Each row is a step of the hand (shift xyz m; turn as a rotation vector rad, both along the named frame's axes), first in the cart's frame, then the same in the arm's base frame.
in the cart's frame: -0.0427 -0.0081 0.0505 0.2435 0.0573 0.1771
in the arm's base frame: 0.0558 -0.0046 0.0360 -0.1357 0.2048 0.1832
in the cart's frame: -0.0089 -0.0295 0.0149 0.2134 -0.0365 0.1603
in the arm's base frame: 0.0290 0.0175 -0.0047 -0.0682 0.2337 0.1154
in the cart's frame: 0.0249 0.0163 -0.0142 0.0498 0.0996 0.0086
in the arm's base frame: -0.0329 0.0018 -0.0019 -0.0883 -0.0219 0.0647
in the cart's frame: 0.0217 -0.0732 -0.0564 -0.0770 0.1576 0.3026
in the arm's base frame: 0.0026 0.0366 -0.0876 0.0899 -0.0275 0.3369
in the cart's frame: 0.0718 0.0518 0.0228 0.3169 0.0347 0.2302
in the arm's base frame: -0.0716 0.0277 0.0497 -0.1544 0.2904 0.2155
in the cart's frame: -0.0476 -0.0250 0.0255 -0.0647 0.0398 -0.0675
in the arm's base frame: 0.0587 -0.0078 0.0058 -0.0031 -0.0956 -0.0342
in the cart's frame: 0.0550 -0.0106 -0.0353 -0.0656 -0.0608 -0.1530
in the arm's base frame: -0.0480 0.0304 -0.0339 0.0193 -0.0699 -0.1617
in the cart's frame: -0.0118 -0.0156 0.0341 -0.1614 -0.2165 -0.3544
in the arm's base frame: 0.0311 0.0148 0.0189 0.0939 -0.1229 -0.4178
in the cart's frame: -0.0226 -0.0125 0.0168 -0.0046 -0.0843 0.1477
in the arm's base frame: 0.0301 -0.0015 0.0062 0.1107 0.1063 0.0734
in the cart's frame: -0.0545 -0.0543 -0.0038 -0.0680 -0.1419 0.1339
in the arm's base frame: 0.0682 -0.0066 -0.0351 0.1831 0.0915 0.0280
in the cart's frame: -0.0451 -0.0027 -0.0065 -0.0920 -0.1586 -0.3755
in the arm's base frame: 0.0314 -0.0322 -0.0078 0.0028 -0.1180 -0.4008
